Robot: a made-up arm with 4 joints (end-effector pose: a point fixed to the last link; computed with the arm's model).
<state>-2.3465 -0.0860 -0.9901 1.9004</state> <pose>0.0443 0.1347 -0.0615 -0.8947 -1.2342 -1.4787</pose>
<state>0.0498 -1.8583 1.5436 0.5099</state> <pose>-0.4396 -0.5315 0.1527 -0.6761 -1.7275 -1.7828</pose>
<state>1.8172 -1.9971 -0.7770 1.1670</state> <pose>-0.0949 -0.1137 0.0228 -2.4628 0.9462 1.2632</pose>
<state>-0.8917 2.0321 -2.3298 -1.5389</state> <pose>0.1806 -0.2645 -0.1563 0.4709 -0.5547 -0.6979</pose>
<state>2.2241 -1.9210 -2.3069 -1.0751</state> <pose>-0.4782 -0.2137 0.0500 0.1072 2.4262 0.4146</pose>
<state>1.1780 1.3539 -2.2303 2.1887</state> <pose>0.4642 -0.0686 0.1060 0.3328 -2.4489 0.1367</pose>
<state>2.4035 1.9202 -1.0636 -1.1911</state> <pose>-0.1283 0.1579 0.2327 -2.1339 -0.5516 -0.9502</pose>
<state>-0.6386 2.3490 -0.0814 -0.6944</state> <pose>-0.2342 -0.3328 0.2847 0.4775 2.0877 -0.4414</pose>
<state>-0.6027 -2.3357 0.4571 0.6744</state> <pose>-0.1421 -0.3173 0.4609 0.3030 -2.4225 -0.1269</pose>
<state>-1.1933 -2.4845 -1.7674 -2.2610</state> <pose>-0.4835 0.0339 0.0667 0.0849 0.2631 -1.5064</pose>
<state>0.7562 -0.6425 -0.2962 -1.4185</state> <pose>0.2223 -0.3321 0.1062 0.3639 -1.2256 1.0814</pose>
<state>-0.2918 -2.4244 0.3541 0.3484</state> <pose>-0.1557 -0.4082 0.3645 0.1379 -2.4702 -0.2268</pose>
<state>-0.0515 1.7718 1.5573 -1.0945</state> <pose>0.2937 -0.5408 -0.1295 -0.2813 2.1287 2.0127</pose>
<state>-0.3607 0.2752 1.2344 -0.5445</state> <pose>0.2521 -0.4098 0.6260 -1.4748 0.7048 0.5495</pose>
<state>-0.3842 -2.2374 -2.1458 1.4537</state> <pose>-0.4165 -0.0240 -0.0050 0.9337 0.0466 0.9867</pose>
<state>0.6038 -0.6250 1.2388 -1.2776</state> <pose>0.0242 -0.7235 0.1973 -0.7302 0.0582 0.7157</pose>
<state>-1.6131 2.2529 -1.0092 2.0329</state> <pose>0.0020 -0.1048 0.0789 0.6323 -0.0319 1.9330</pose>
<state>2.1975 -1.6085 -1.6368 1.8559</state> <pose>-0.3632 -0.1658 0.0679 -2.5080 -0.2847 -0.1831</pose>
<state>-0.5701 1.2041 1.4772 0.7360</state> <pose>0.3043 -0.3845 0.5042 -2.0406 0.5389 0.1878</pose>
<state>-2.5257 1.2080 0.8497 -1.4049</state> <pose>0.2067 0.3422 0.5374 -1.0582 2.2876 -1.0744</pose>
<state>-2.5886 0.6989 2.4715 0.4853</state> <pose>0.4047 0.5067 -0.1045 1.3230 -0.4415 -0.3612</pose>
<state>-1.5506 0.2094 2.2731 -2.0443</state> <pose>0.3645 0.4746 0.5599 1.1302 -2.3716 0.7376</pose>
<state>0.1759 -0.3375 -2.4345 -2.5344</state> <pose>0.0665 -0.1721 0.7470 -0.6505 2.7999 -0.8808</pose>
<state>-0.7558 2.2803 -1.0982 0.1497</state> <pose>-0.1311 -0.0448 0.1248 0.0778 1.4187 -1.9515</pose>
